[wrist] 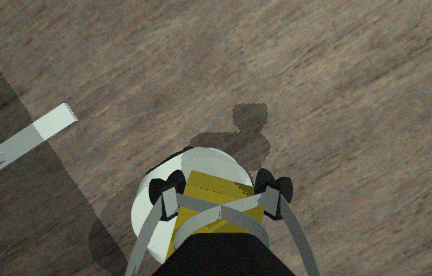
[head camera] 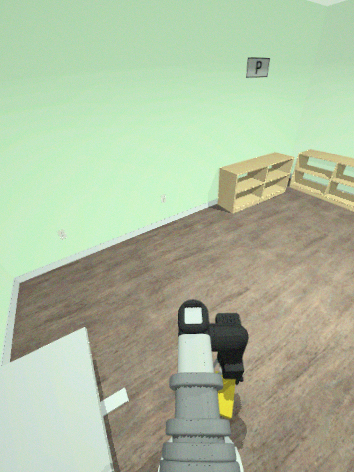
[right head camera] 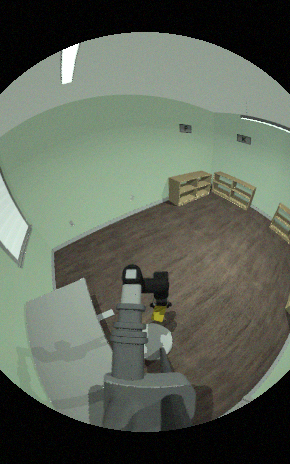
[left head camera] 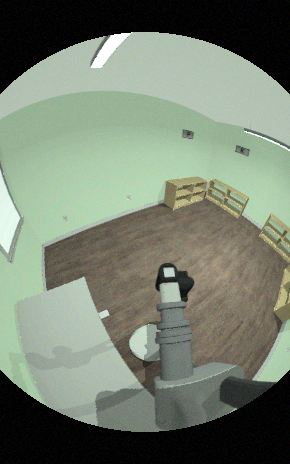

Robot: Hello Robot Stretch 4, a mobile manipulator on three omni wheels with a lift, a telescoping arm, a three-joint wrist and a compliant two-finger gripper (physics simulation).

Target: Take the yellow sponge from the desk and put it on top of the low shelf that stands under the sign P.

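Where they show: gripper, fingertip midpoint: (wrist: 220, 185) (head camera: 223, 379); robot's base at its link origin: (right head camera: 152, 340) (left head camera: 149, 341).
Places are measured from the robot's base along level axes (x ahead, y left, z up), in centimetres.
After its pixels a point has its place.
Note:
The yellow sponge (head camera: 227, 401) {x 19.6, y -8.5, z 83.1 cm} (right head camera: 159, 314) {x 19.9, y -8.0, z 83.1 cm} (wrist: 215, 183) {x 26.8, y -8.3, z 81.1 cm} is held between the fingertips of my gripper (right head camera: 160, 304) {x 25.9, y -8.7, z 78.5 cm} (wrist: 220, 185) {x 25.9, y -8.7, z 78.5 cm}, which is shut on it above the floor, to the right of the desk (head camera: 45, 400) {x 19.9, y 56.5, z 69.3 cm} (left head camera: 60, 320) {x 10.4, y 62.9, z 69.3 cm} (right head camera: 57, 320) {x 6.8, y 67.1, z 69.3 cm} in the head views. The arm hides part of the sponge in the head view, and it does not show in the left head view. The low wooden shelf (head camera: 227, 189) {x 264.4, y -58.1, z 31.3 cm} (left head camera: 170, 195) {x 263.1, y -58.8, z 27.7 cm} (right head camera: 174, 191) {x 262.8, y -59.0, z 29.8 cm} stands against the far wall, well away from the gripper, under the sign P (head camera: 258, 67) {x 316.6, y -98.0, z 172.5 cm} (left head camera: 188, 134) {x 317.9, y -100.0, z 171.4 cm} (right head camera: 185, 128) {x 316.6, y -98.1, z 171.4 cm}.
A second low shelf (head camera: 325, 155) {x 311.6, y -220.5, z 58.3 cm} stands around the corner, right of the first, under the sign K (left head camera: 242, 150) {x 299.1, y -254.5, z 172.0 cm} (right head camera: 244, 139) {x 297.9, y -255.2, z 171.0 cm}. A white desk foot (head camera: 116, 400) (wrist: 56, 121) sticks out past the desk's edge. My round white base (left head camera: 140, 344) {x -1.5, y 9.3, z 18.7 cm} (wrist: 144, 215) {x 1.0, y 15.9, z 18.7 cm} is below the arm.

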